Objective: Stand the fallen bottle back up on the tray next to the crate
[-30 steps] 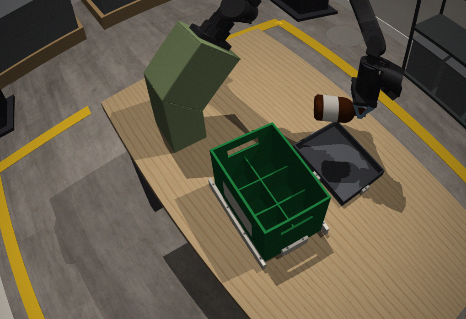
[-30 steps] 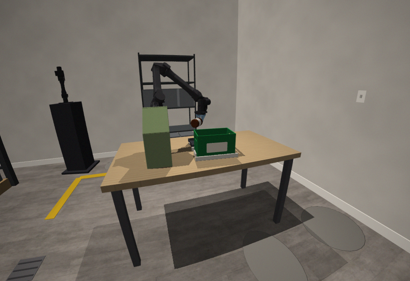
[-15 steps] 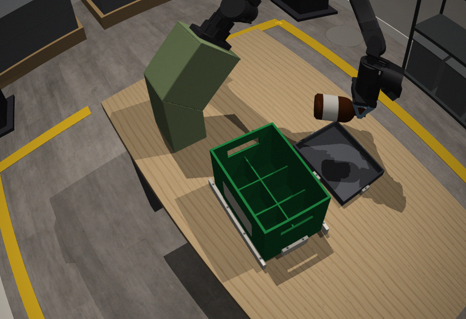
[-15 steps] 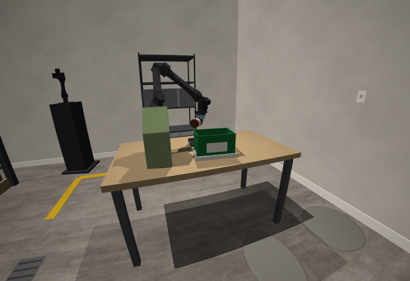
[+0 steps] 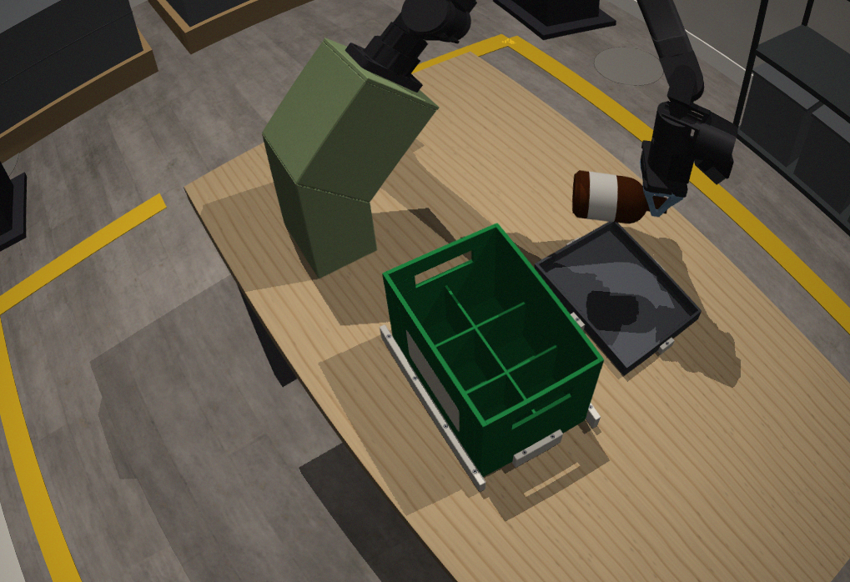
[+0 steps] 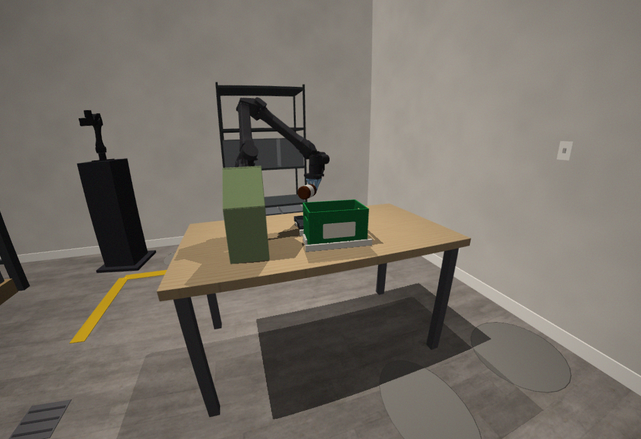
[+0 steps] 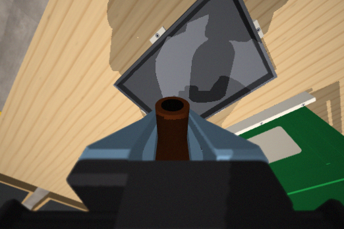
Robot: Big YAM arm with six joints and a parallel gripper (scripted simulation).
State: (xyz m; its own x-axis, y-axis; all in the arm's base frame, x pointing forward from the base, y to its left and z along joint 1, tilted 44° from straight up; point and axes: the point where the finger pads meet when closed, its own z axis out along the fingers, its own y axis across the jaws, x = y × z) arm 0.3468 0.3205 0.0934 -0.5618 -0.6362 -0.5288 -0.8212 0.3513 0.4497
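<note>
Right now my hand is 30 mm past the brown bottle and 50 mm to the left of it. Round my hand: dark grey tray (10 mm ahead, 50 mm to the right, 180 mm below); green crate (50 mm ahead, 330 mm to the right, 110 mm below).
</note>
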